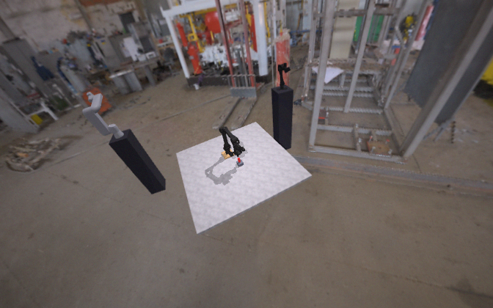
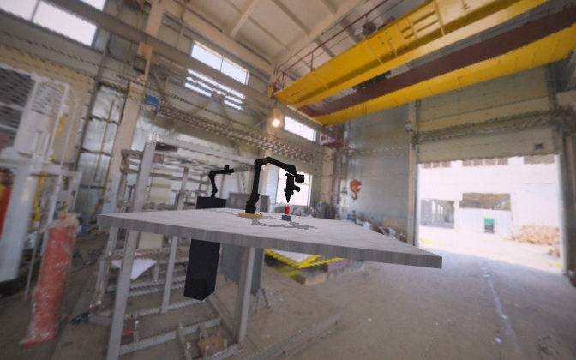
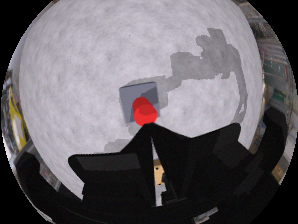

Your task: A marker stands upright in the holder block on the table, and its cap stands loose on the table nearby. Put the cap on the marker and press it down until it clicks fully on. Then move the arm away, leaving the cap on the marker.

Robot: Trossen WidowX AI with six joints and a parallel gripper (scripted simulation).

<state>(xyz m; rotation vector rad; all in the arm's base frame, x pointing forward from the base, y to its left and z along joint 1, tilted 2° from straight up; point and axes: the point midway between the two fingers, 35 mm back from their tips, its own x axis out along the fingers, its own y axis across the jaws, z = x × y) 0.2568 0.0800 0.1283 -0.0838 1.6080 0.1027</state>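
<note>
My gripper tip is now 5 cm above the red marker cap. Round my gripper tip: grey holder block 11 cm below.
</note>
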